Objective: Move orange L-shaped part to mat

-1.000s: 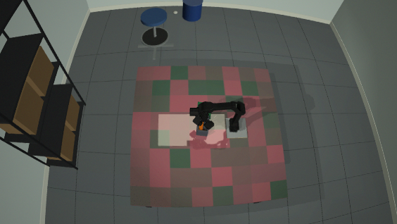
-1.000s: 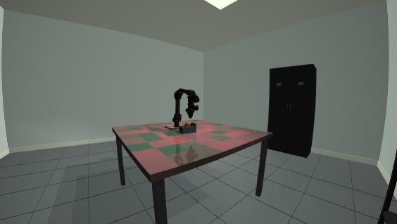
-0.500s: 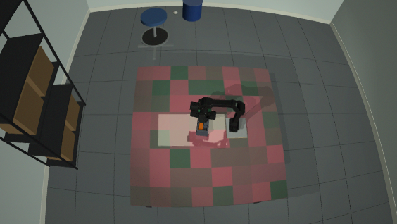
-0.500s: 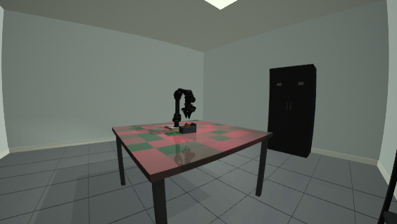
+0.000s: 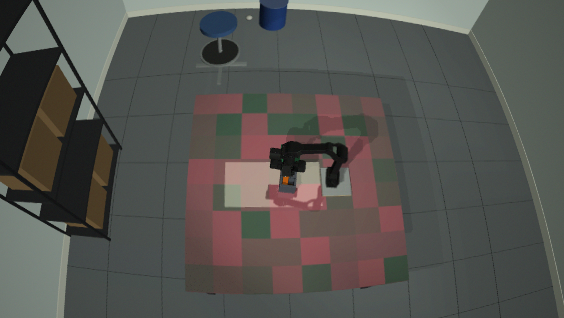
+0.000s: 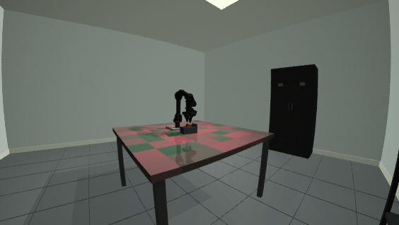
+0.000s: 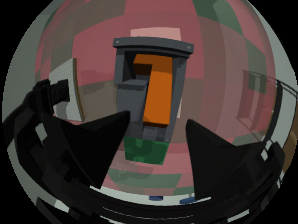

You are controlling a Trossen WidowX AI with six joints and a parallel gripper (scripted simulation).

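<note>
My gripper tip is now 7 cm above the orange L-shaped part, 3 cm to the right of it and 2 cm past it.
</note>
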